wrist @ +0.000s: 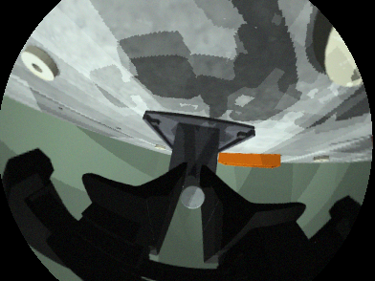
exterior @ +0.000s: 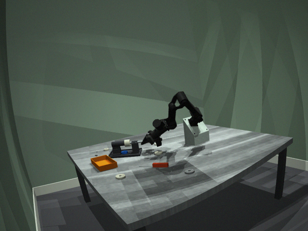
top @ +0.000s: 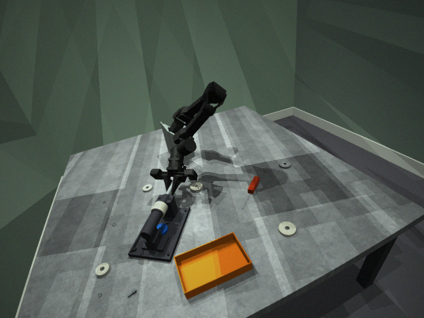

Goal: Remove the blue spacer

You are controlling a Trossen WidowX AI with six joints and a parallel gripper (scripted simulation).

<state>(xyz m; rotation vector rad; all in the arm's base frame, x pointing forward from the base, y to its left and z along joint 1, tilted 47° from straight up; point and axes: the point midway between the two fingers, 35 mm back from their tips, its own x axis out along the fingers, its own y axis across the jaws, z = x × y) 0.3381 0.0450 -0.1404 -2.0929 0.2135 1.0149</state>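
The blue spacer is 110 mm ahead of my gripper tip, 60 mm to the right of it and 50 mm below it. From my gripper tip the other things lie so: orange tray 310 mm ahead, 80 mm to the left, 50 mm below; grey shaft 40 mm ahead, 20 mm to the right, 20 mm above.
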